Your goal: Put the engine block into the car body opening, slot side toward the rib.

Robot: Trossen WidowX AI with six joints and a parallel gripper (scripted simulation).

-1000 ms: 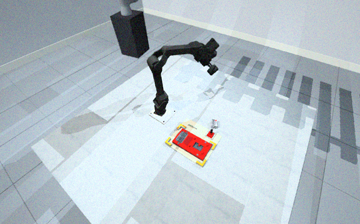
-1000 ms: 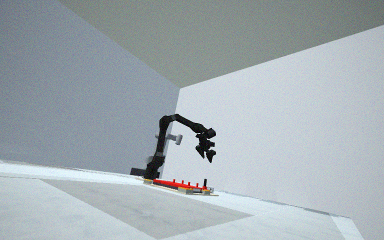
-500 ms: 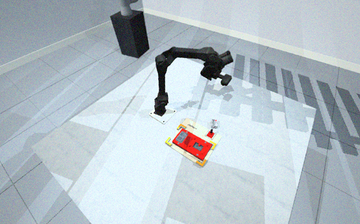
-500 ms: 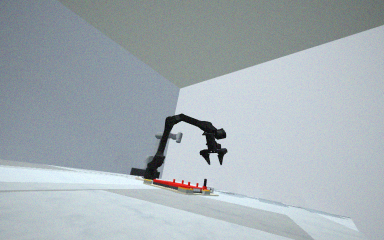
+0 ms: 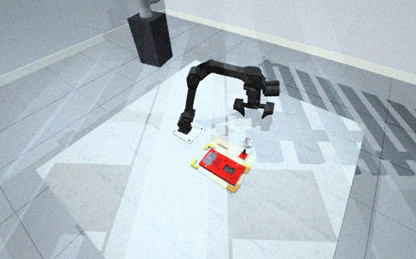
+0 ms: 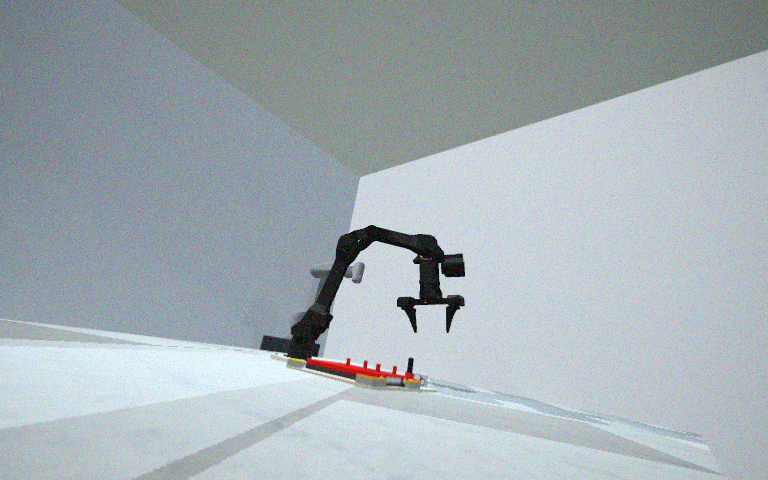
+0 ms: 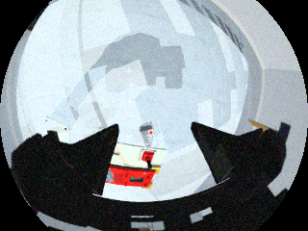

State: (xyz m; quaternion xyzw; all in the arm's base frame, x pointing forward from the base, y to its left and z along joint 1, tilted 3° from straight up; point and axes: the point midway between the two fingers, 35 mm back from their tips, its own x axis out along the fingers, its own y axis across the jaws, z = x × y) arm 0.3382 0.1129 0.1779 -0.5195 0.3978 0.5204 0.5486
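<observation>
The grey engine block lies 1 cm ahead of my gripper tip, 8 cm to the right of it and 12 cm below it.
</observation>
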